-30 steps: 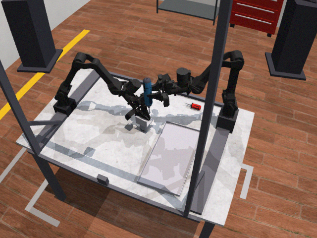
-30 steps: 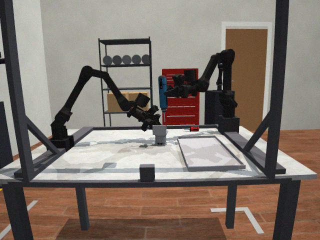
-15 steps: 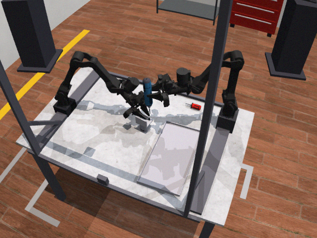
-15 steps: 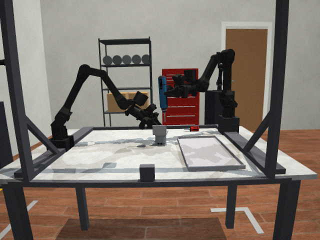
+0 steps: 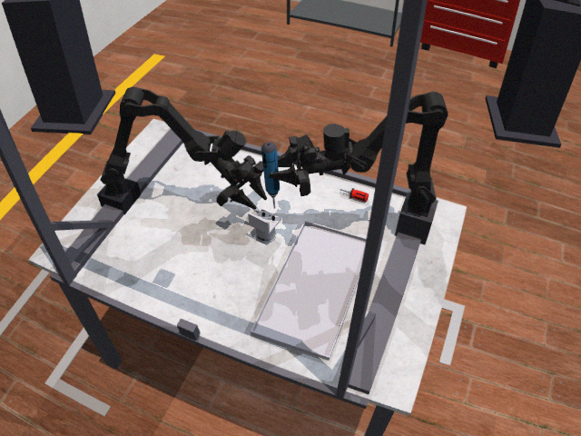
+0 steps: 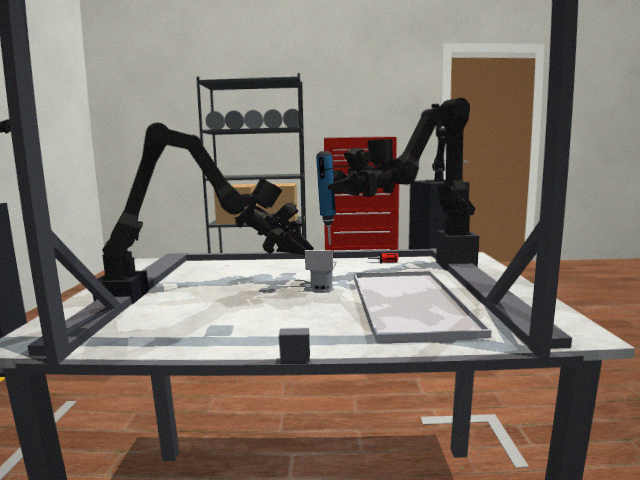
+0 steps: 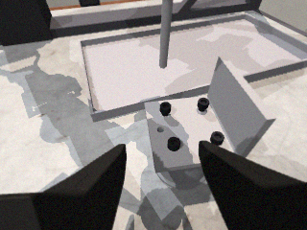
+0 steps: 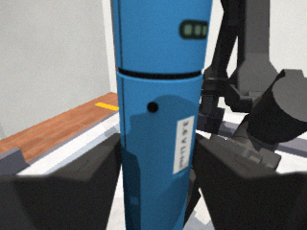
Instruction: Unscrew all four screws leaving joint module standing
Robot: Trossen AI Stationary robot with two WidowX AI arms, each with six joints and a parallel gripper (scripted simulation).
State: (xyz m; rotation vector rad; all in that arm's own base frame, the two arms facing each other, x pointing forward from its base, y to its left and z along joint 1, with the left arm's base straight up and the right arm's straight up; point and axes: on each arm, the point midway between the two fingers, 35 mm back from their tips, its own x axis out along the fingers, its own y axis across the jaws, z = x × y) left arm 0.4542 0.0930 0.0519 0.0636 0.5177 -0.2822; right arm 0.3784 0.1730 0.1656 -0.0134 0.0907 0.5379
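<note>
Right now the joint module is 5 cm behind my left hand, 5 cm to the right of it and 8 cm below it. The rest, counted from my left hand: screwdriver bit: 5 cm behind, 7 cm to the right, 3 cm above; grey bracket: 6 cm behind, 4 cm to the right, 4 cm below; shallow tray: 23 cm behind, 21 cm to the right, 10 cm below.
</note>
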